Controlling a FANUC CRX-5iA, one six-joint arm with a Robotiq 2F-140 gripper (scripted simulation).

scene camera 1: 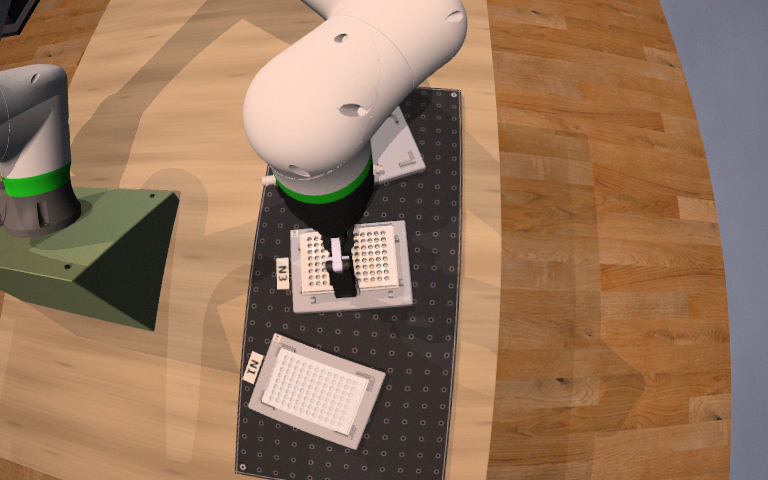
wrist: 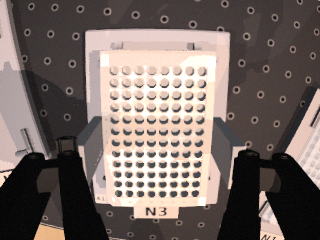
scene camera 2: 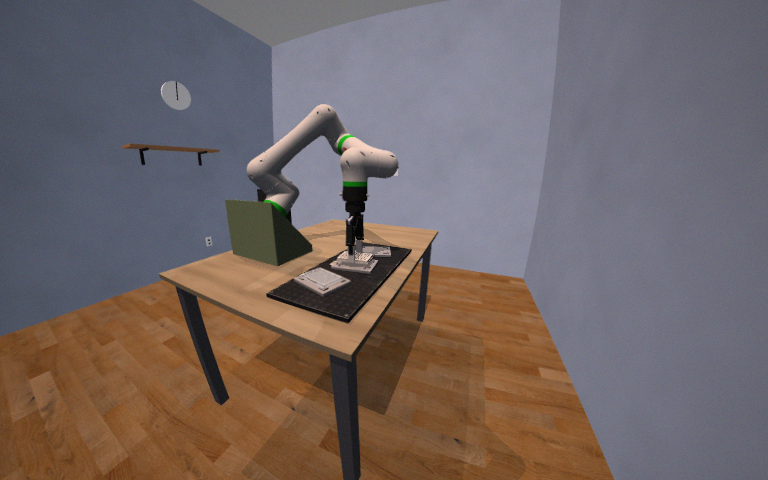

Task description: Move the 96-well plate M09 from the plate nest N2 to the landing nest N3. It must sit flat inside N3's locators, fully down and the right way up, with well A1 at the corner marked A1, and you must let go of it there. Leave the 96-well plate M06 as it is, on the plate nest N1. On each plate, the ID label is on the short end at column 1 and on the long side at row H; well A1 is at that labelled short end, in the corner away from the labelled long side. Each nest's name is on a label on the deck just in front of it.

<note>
In view: the gripper [scene camera 1: 347, 261], a plate M06 [scene camera 1: 331, 409], a landing nest N3 [scene camera 1: 402, 297] and a nest N2 [scene camera 1: 390, 144].
The gripper also shows in the wrist view [wrist: 157, 133] and in scene camera 2 [scene camera 2: 355, 258]. The landing nest N3 also shows in the wrist view [wrist: 133, 39].
</note>
